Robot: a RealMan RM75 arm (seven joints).
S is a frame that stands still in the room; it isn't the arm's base.
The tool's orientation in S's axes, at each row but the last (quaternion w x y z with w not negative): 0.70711 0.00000 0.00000 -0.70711; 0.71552 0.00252 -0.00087 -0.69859; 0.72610 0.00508 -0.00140 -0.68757; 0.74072 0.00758 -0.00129 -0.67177
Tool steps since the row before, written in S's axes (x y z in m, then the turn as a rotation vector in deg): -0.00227 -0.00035 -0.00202 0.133 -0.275 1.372; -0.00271 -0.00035 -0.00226 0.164 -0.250 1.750; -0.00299 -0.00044 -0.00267 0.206 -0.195 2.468; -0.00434 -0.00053 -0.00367 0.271 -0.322 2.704
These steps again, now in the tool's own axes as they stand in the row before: 0.00035 -0.00227 -0.00202 0.275 0.133 1.372; 0.00029 -0.00273 -0.00225 0.250 0.166 1.750; 0.00029 -0.00303 -0.00264 0.194 0.218 2.467; 0.00013 -0.00442 -0.00361 0.324 0.273 2.703
